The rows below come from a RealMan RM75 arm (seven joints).
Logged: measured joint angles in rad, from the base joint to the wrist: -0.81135 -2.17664 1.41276 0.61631 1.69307 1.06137 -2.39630; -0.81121 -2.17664 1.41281 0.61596 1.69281 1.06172 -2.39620; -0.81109 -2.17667 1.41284 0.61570 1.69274 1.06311 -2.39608; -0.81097 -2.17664 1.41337 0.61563 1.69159 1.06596 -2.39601; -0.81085 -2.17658 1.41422 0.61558 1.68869 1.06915 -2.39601; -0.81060 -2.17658 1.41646 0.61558 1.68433 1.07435 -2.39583; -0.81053 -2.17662 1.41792 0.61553 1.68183 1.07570 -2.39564; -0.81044 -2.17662 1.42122 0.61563 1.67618 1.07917 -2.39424; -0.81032 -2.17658 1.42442 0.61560 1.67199 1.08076 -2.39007; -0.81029 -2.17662 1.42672 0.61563 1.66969 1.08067 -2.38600; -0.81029 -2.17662 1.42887 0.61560 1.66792 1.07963 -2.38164; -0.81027 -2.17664 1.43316 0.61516 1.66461 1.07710 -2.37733; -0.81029 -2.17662 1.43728 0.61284 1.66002 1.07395 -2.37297; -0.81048 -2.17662 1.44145 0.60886 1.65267 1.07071 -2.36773; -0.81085 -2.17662 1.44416 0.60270 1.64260 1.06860 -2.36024; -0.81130 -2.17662 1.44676 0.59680 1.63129 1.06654 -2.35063; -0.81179 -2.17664 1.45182 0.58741 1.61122 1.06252 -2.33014; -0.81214 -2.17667 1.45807 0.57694 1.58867 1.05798 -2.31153; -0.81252 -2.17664 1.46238 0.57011 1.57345 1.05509 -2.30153; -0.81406 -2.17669 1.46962 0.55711 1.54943 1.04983 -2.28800; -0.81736 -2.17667 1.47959 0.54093 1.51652 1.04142 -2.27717
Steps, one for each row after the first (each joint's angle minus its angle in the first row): 0.00014 0.00000 0.00005 -0.00035 -0.00026 0.00035 0.00010; 0.00026 -0.00003 0.00008 -0.00061 -0.00033 0.00174 0.00022; 0.00038 0.00000 0.00061 -0.00068 -0.00148 0.00459 0.00029; 0.00050 0.00006 0.00146 -0.00073 -0.00438 0.00778 0.00029; 0.00075 0.00006 0.00370 -0.00073 -0.00874 0.01298 0.00047; 0.00082 0.00002 0.00516 -0.00078 -0.01124 0.01433 0.00066; 0.00091 0.00002 0.00846 -0.00068 -0.01689 0.01780 0.00206; 0.00103 0.00006 0.01166 -0.00071 -0.02108 0.01939 0.00623; 0.00106 0.00002 0.01396 -0.00068 -0.02338 0.01930 0.01030; 0.00106 0.00002 0.01611 -0.00071 -0.02515 0.01826 0.01466; 0.00108 0.00000 0.02040 -0.00115 -0.02846 0.01573 0.01897; 0.00106 0.00002 0.02452 -0.00347 -0.03305 0.01258 0.02333; 0.00087 0.00002 0.02869 -0.00745 -0.04040 0.00934 0.02857; 0.00050 0.00002 0.03140 -0.01361 -0.05047 0.00723 0.03606; 0.00005 0.00002 0.03400 -0.01951 -0.06178 0.00517 0.04567; -0.00044 0.00000 0.03906 -0.02890 -0.08185 0.00115 0.06616; -0.00079 -0.00003 0.04531 -0.03937 -0.10440 -0.00339 0.08477; -0.00117 0.00000 0.04962 -0.04620 -0.11962 -0.00628 0.09477; -0.00271 -0.00005 0.05686 -0.05920 -0.14364 -0.01154 0.10830; -0.00601 -0.00003 0.06683 -0.07538 -0.17655 -0.01995 0.11913
